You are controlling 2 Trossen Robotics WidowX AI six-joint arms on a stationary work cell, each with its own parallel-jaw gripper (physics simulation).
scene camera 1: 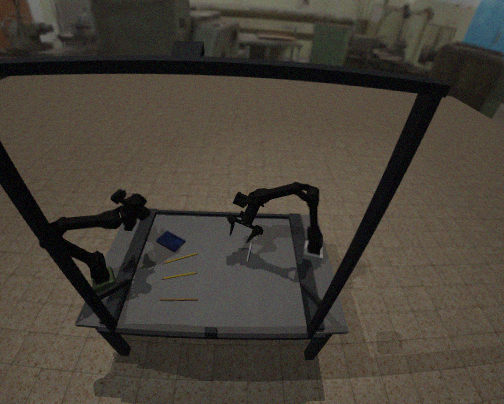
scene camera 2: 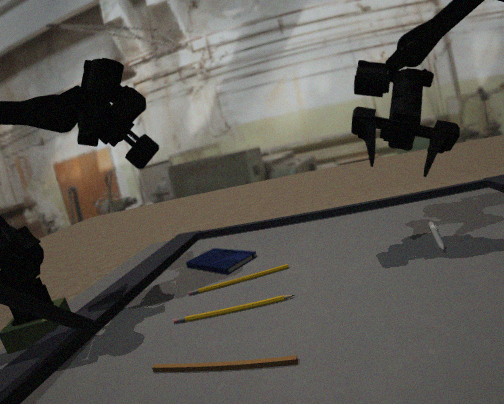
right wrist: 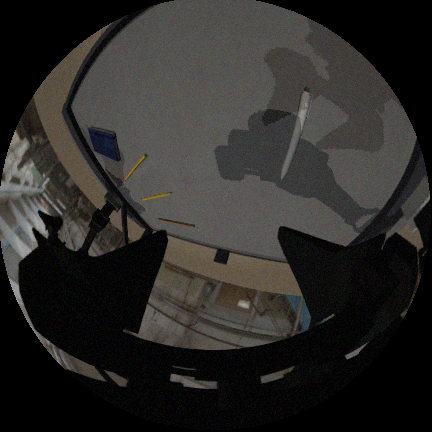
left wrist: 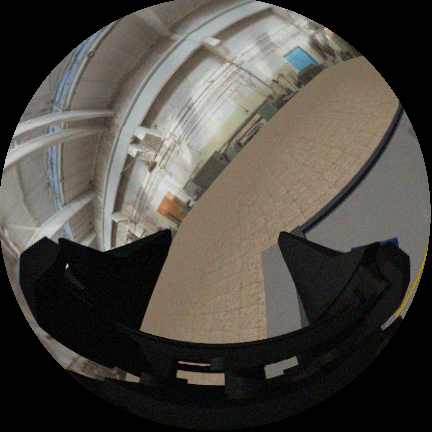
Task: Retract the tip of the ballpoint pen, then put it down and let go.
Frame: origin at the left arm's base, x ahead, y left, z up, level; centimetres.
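Where they show: left gripper, between the fingertips: (scene camera 2: 129, 135) (right wrist: 34, 219) (left wrist: 226, 236); right gripper, between the fingertips: (scene camera 1: 238, 239) (scene camera 2: 398, 170) (right wrist: 223, 234); left arm's base, origin of its link: (scene camera 1: 101, 277) (right wrist: 110, 204); right arm's base, origin of its link: (scene camera 1: 313, 249).
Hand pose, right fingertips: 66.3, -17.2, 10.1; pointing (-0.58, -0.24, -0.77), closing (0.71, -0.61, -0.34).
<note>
Things, the pixels of their centre, and the offset from my right fingertips, as dx, dy, dz. Level surfaces: height alone.
- white ballpoint pen, middle of its body: (right wrist: 295, 138) (scene camera 2: 437, 235) (scene camera 1: 249, 252) +6.9, -1.0, -13.6
- blue book, middle of its body: (scene camera 2: 220, 259) (right wrist: 102, 142) (scene camera 1: 170, 241) -28.3, +26.8, -13.5
- brown stick, middle of its body: (scene camera 2: 220, 366) (right wrist: 174, 221) (scene camera 1: 178, 299) -36.8, -9.0, -13.8
- table, height of its surface: dz -14.1
A white ballpoint pen (scene camera 1: 249, 252) (scene camera 2: 436, 236) (right wrist: 297, 132) lies on the grey table at the right, partly in the arm's shadow. Its dark button end points up and its pale narrow end points down in the right wrist view. My right gripper (scene camera 1: 239, 238) (scene camera 2: 398, 171) (right wrist: 223, 234) is open and empty and hangs above the table near the pen, fingers pointing down, apart from it. My left gripper (left wrist: 226, 236) is open and empty, raised over the left edge of the table; its fingers are hard to make out in the scene views.
A blue book (scene camera 1: 171, 241) (scene camera 2: 221, 260) (right wrist: 104, 143) lies at the back left. Two yellow pencils (scene camera 1: 180, 258) (scene camera 2: 235, 309) and a brown stick (scene camera 1: 178, 300) (scene camera 2: 225, 364) lie in front of it. A dark frame (scene camera 1: 392, 200) rises around the table (scene camera 1: 240, 305).
</note>
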